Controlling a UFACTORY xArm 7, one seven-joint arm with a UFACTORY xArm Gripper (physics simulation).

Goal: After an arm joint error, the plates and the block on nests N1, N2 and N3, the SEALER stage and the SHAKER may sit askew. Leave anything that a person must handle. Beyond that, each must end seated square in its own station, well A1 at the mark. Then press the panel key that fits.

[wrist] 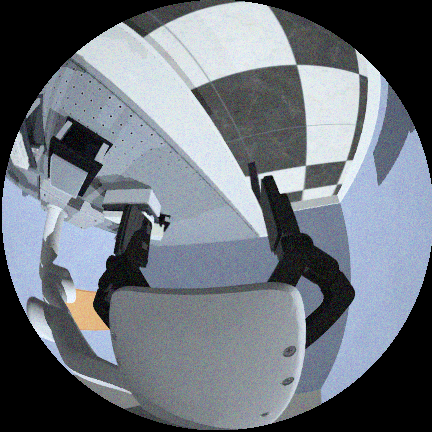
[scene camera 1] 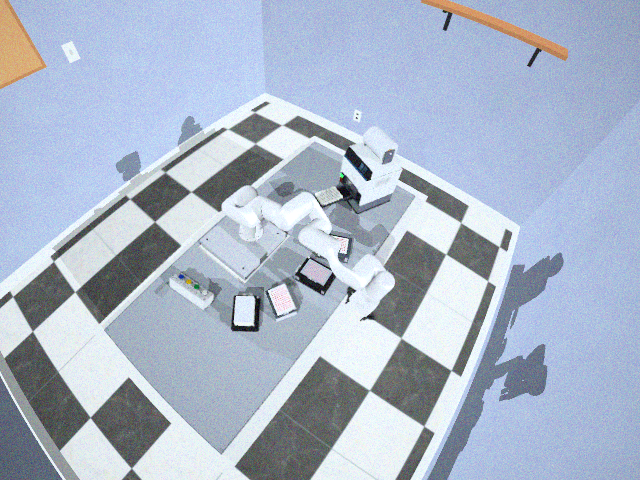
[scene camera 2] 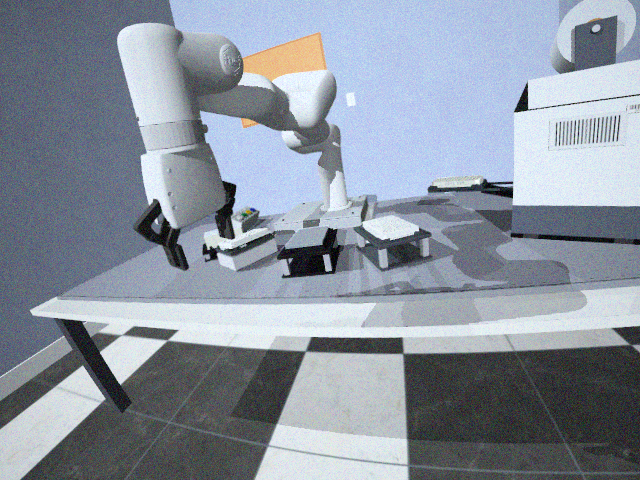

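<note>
My gripper (scene camera 1: 358,306) (scene camera 2: 204,251) (wrist: 195,201) is open and empty, above the table's front edge. A red-dotted plate (scene camera 1: 281,300) lies on a white base (scene camera 2: 238,258) and looks slightly tilted in scene camera 2. A pinkish-grey plate (scene camera 1: 315,271) (scene camera 2: 309,238) (wrist: 69,173) lies on a black nest. Another red-dotted plate (scene camera 1: 343,244) (scene camera 2: 390,227) sits on a dark stand with white legs, partly hidden by the arm in scene camera 1. A white-topped piece (scene camera 1: 245,310) sits in a black holder. A pale plate (scene camera 1: 329,195) (scene camera 2: 457,181) lies on the machine's extended tray. Station labels are unreadable.
The key panel (scene camera 1: 191,290) (scene camera 2: 247,218) has blue, yellow, green and white keys and stands left of the holder. The white machine (scene camera 1: 370,178) (scene camera 2: 573,175) stands at the opposite end. The arm's base plate (scene camera 1: 232,253) lies behind the nests.
</note>
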